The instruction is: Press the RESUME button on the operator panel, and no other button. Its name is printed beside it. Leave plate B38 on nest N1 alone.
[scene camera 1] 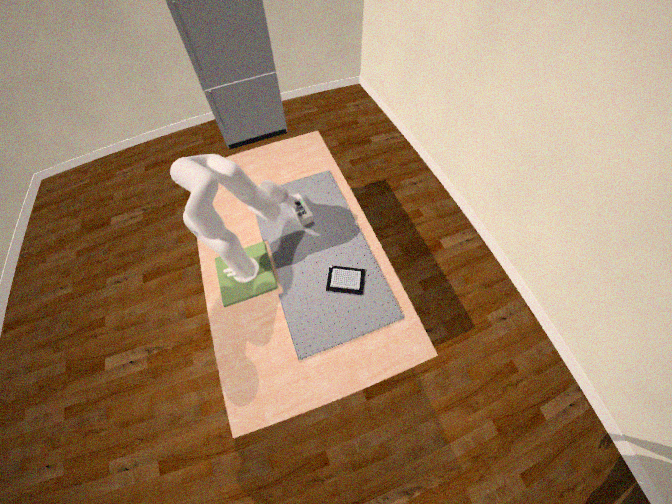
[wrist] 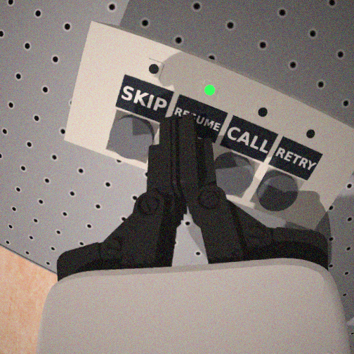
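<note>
The operator panel (scene camera 1: 307, 219) (wrist: 95, 60) is a pale box on the grey perforated board. In the wrist view, the RESUME label (wrist: 206, 121) is partly covered by the fingertips, and the button below it is hidden behind the fingers. A lamp (wrist: 210, 90) above that label glows green; the other lamps are dark. My gripper (wrist: 181, 134) is shut and empty, its tips over the lower left part of the RESUME label. Whether the tips touch the button cannot be seen. A white plate (scene camera 1: 346, 278) sits in a black nest (scene camera 1: 347, 291); their names are unreadable.
The SKIP button (wrist: 131, 137) is left of the fingers; the CALL button (wrist: 234, 175) and RETRY button (wrist: 277, 191) are to their right. The arm stands on a green base plate (scene camera 1: 232, 295) beside the grey board (scene camera 1: 320, 330). A grey cabinet (scene camera 1: 244, 103) stands behind the table.
</note>
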